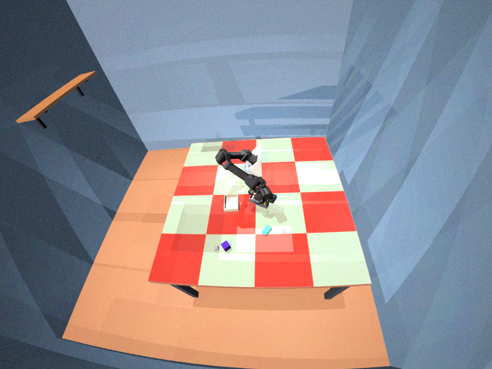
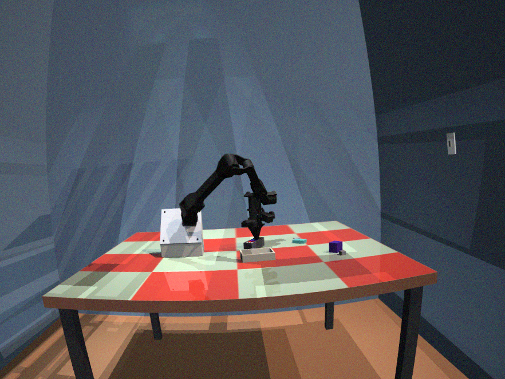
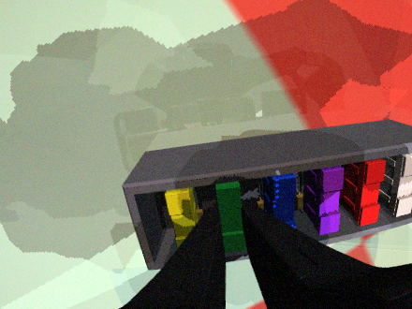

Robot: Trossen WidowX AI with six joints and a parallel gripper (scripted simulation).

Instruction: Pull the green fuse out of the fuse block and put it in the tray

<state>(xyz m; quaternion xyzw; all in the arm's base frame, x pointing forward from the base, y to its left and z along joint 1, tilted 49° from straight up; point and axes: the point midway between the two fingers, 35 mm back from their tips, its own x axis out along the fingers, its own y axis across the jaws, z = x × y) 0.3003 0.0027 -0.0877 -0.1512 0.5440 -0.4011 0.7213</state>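
My gripper tip is now 22 cm to the left of the beige tray and 3 cm above it. Also, from my gripper tip: teal block: 20 cm ahead, 3 cm to the left, 3 cm below; green fuse: 1 cm below; purple cube: 33 cm ahead, 21 cm to the right, 1 cm below.
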